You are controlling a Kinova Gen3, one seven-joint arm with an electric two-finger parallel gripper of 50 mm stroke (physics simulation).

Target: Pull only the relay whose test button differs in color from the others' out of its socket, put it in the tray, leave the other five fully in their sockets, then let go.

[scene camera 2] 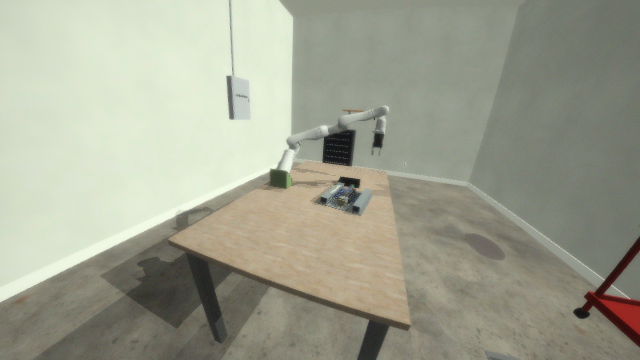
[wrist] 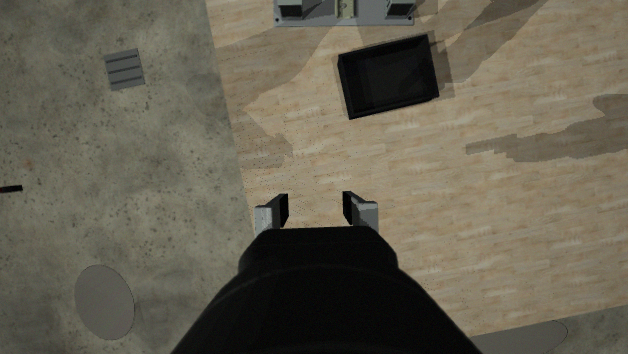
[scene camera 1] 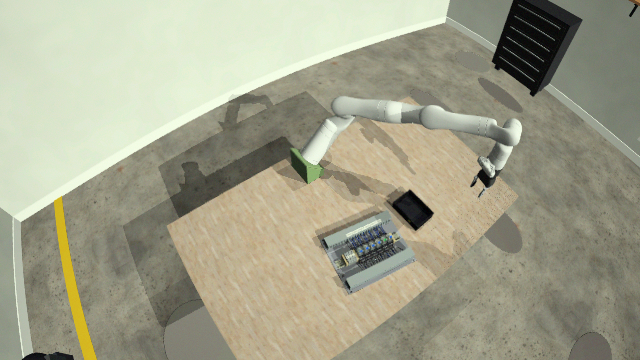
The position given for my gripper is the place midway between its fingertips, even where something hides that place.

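Observation:
A grey panel (scene camera 1: 334,254) is visible to me, and so, from the wrist, is my gripper (wrist: 315,203).

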